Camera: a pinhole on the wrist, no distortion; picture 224 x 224 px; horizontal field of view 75.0 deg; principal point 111.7 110.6 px. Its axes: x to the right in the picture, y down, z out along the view. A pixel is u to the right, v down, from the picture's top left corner.
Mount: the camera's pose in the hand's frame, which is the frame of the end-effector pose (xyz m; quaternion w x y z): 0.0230 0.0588 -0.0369 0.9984 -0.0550 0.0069 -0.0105
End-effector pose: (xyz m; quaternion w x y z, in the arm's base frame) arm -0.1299 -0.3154 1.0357 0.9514 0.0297 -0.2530 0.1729
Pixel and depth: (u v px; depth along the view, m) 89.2 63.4 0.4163
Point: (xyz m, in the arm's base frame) -0.3358 -0.4099 1.3596
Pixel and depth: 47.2 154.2 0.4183
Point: -0.5074 -0.1978 1.2730
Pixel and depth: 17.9 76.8 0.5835
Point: -0.6748 -0.5081 1.3553
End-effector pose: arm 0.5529 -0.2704 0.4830 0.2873 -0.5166 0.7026 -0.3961
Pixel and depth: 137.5 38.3 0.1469
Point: 0.6319 -0.3478 0.4207
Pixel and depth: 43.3 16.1 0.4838
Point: 1.1021 -0.2317 0.3971
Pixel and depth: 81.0 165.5 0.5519
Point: 0.8122 -0.2709 -0.0530
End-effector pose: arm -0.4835 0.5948 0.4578 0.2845 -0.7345 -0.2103 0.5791
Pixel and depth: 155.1 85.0 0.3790
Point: -0.7859 0.7205 0.2765
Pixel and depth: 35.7 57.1 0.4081
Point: -0.9039 0.5738 0.5559
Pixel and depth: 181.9 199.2 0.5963
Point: -0.9120 0.5341 -0.1822
